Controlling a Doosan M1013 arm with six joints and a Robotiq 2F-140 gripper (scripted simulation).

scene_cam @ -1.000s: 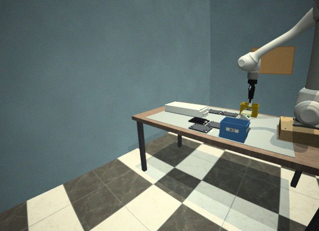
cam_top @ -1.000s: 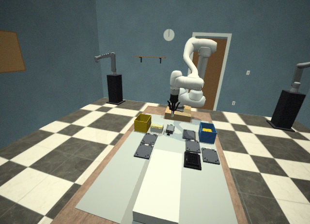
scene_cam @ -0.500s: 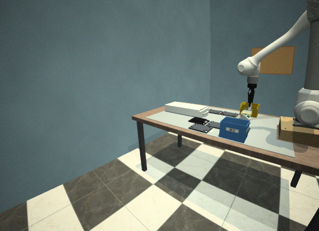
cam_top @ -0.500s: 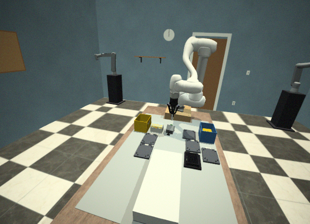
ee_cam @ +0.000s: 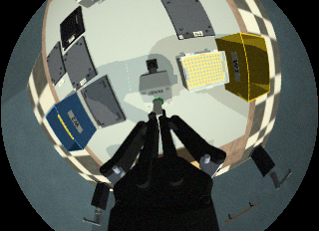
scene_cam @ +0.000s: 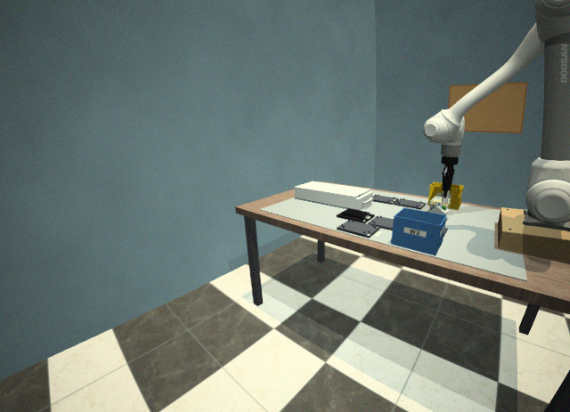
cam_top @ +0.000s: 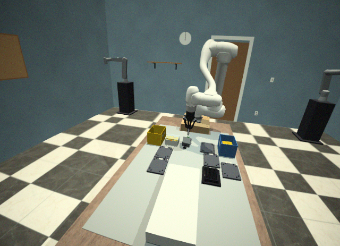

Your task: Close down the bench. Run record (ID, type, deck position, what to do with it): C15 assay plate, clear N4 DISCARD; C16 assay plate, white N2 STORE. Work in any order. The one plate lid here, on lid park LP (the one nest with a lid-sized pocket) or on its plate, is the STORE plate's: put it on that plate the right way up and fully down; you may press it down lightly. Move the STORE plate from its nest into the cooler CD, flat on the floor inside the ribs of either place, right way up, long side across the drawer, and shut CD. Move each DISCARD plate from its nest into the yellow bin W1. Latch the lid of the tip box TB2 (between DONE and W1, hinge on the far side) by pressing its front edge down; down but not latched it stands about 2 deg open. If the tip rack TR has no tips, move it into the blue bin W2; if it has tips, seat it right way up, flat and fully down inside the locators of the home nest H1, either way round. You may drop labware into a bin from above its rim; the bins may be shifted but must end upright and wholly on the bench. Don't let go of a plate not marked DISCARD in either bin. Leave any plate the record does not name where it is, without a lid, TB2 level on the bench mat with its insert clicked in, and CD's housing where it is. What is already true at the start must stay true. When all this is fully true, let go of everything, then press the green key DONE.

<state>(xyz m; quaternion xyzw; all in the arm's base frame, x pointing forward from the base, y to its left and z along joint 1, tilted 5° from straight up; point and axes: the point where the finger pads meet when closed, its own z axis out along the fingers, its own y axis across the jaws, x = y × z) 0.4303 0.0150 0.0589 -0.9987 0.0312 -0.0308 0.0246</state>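
Right now the done key block is 70 mm below my hand and 20 mm ahead of it. Also, from my hand: tip box TB2 (140 mm to the right, 80 mm below, 50 mm ahead); then yellow bin W1 (290 mm to the right, 80 mm below, 60 mm ahead); then clear plate (290 mm to the right, 110 mm below, 60 mm ahead).
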